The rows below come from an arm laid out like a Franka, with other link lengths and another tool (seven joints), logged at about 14 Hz.
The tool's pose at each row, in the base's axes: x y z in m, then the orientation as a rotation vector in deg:
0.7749, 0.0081, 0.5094, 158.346, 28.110, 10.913
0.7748, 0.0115, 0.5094, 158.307, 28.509, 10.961
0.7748, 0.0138, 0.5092, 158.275, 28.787, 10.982
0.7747, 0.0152, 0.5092, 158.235, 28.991, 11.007
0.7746, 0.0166, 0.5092, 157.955, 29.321, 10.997
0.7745, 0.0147, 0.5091, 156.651, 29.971, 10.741
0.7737, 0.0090, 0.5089, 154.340, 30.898, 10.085
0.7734, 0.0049, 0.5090, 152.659, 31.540, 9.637
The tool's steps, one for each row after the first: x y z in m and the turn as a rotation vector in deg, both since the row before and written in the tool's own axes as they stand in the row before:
0.0011, -0.0030, -0.0010, 0.039, 0.086, -0.268
0.0008, -0.0021, -0.0005, 0.024, 0.051, -0.189
0.0004, -0.0013, -0.0004, 0.001, 0.042, -0.141
0.0004, -0.0013, -0.0004, -0.203, 0.010, -0.273
-0.0008, 0.0016, 0.0006, -1.107, -0.226, -0.710
-0.0029, 0.0046, 0.0018, -1.984, -0.576, -1.149
-0.0019, 0.0034, 0.0013, -1.444, -0.405, -0.822

